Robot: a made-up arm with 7 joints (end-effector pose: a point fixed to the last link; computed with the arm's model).
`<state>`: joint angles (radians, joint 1 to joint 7).
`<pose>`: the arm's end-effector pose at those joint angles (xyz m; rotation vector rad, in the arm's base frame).
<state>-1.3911 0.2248 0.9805 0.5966 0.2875 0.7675 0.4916</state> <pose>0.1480 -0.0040 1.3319 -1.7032 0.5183 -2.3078</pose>
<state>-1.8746 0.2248 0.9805 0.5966 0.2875 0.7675 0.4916</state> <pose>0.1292 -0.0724 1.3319 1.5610 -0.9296 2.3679</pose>
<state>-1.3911 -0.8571 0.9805 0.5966 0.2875 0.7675 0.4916</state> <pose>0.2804 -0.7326 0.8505 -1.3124 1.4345 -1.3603</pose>
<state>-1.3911 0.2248 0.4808 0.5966 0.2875 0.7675 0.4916</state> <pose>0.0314 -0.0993 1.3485 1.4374 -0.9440 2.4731</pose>
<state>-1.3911 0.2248 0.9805 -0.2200 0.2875 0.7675 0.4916</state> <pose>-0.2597 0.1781 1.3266 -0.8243 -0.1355 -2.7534</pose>
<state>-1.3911 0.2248 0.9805 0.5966 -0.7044 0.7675 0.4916</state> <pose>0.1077 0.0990 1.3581 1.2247 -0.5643 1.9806</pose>
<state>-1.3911 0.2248 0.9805 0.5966 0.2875 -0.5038 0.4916</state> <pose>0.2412 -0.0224 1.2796 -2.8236 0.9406 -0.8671</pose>
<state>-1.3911 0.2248 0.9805 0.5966 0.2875 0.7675 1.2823</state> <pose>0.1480 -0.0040 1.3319 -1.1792 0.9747 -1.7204</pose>
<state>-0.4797 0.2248 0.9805 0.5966 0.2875 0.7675 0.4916</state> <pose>0.0939 0.1145 1.3319 -1.4827 -0.2398 -1.6250</pose>
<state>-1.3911 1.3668 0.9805 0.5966 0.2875 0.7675 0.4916</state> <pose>0.0055 0.7804 0.8588 1.3239 0.7860 2.2740</pose>
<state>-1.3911 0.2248 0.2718 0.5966 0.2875 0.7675 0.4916</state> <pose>-0.0288 -0.1205 1.3508 1.2241 -1.0535 2.3649</pose>
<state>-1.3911 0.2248 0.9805 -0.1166 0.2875 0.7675 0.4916</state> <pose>-0.2086 0.1595 1.3472 -0.9447 -0.0524 -2.7198</pose>
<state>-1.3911 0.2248 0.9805 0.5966 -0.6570 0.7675 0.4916</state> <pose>0.1074 0.0934 1.3580 1.2581 -0.5680 2.0149</pose>
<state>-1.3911 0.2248 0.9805 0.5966 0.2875 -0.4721 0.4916</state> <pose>0.2400 -0.0221 1.2822 -2.8061 0.9334 -0.9120</pose>
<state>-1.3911 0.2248 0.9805 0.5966 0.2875 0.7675 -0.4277</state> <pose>0.1480 -0.0040 1.3319 1.6321 0.2705 2.0590</pose>
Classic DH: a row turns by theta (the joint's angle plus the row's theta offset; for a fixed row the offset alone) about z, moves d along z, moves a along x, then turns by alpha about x. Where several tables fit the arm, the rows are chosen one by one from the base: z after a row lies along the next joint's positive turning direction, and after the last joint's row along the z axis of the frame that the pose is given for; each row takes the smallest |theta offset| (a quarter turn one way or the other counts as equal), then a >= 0, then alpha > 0; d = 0 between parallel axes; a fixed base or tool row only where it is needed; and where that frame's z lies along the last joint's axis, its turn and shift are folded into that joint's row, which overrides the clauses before.
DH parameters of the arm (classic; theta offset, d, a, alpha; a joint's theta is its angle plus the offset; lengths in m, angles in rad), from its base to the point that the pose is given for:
joint 1: 0 0.4748 0 1.5708
joint 2: 0 0.0675 0 -1.5708
joint 3: 0 0.3415 0.0184 -1.5708
joint 4: 0 0.0524 -0.0198 1.5708
joint 5: 0 0.4872 0 1.5708
joint 6: 1.5708 0.1066 0.0905 1.5708
joint 7: 0 0.0123 0 0

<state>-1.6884 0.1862 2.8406 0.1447 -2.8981 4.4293 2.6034</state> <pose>-0.1906 0.1729 1.2660 -1.7910 -2.5761 0.0768</pose>
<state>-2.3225 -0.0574 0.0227 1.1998 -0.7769 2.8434 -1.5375</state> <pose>-0.3039 -0.2427 1.0553 0.2705 0.7153 -0.8966</pose>
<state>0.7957 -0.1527 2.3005 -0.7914 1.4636 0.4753 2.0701</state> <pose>0.4623 0.0126 1.2365 0.6174 -1.4142 2.5180</pose>
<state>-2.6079 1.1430 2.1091 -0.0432 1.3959 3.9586 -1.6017</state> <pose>0.6256 0.4067 0.6754 -0.3027 -1.4930 1.6970</pose>
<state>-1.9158 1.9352 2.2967 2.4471 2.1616 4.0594 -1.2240</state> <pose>-0.0186 -0.1105 0.1973 -0.7828 0.2544 0.5782</pose>
